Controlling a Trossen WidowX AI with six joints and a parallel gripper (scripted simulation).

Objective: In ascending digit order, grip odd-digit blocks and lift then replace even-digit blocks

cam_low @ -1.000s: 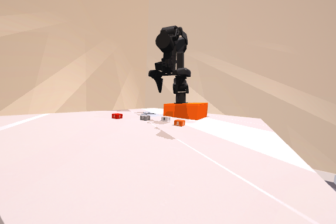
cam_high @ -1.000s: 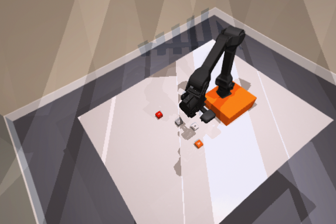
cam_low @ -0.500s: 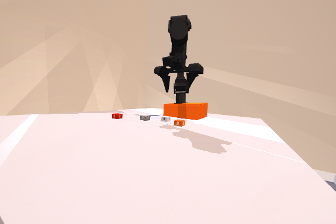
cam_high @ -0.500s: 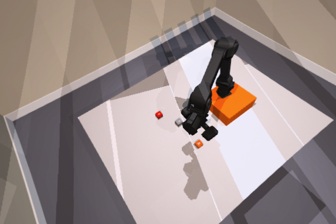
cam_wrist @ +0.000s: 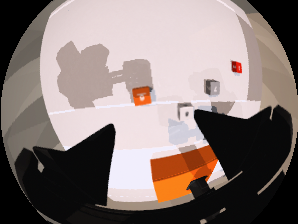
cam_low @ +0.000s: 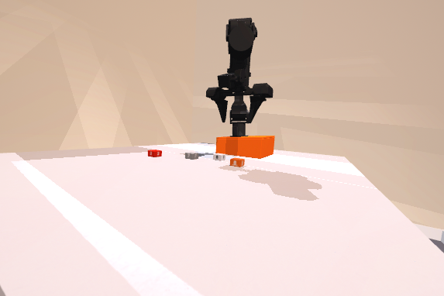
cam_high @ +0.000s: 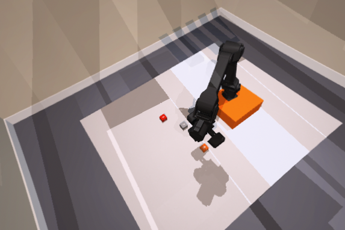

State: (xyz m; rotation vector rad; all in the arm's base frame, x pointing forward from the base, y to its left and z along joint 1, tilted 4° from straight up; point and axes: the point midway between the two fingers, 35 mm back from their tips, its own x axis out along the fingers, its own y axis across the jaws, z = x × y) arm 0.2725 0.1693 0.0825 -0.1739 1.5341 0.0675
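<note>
My gripper tip is 10 cm short of the red block, 26 cm to the left of it and 11 cm above it. Round my gripper tip: grey block: 2 cm ahead, 16 cm to the right, 11 cm below; orange block: 1 cm to the left, 11 cm below; white block: 4 cm behind, 9 cm to the right, 11 cm below.
</note>
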